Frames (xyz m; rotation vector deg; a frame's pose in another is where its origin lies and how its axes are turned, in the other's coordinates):
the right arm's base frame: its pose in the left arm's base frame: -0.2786 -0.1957 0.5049 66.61 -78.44 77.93
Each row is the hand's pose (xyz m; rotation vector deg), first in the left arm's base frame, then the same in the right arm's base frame.
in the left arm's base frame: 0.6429 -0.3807 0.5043 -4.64 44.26 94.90
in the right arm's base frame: -0.1736 -0.8976 0.2182 39.14 117.67 -22.74
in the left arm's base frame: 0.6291 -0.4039 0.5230 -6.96 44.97 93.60
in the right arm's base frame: -0.1516 -0.8871 0.2402 37.79 120.00 -22.82
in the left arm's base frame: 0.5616 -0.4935 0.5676 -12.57 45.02 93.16
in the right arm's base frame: -0.0908 -0.8272 0.3256 35.35 124.25 -19.86
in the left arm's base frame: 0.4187 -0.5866 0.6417 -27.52 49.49 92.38
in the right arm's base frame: 0.0138 -0.6992 0.4107 32.97 137.12 -12.21
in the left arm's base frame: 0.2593 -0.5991 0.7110 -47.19 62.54 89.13
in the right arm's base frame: 0.1135 -0.5563 0.4149 35.44 157.21 -3.90
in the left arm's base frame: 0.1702 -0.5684 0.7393 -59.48 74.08 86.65
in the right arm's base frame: 0.1574 -0.4755 0.3800 41.27 170.67 2.00
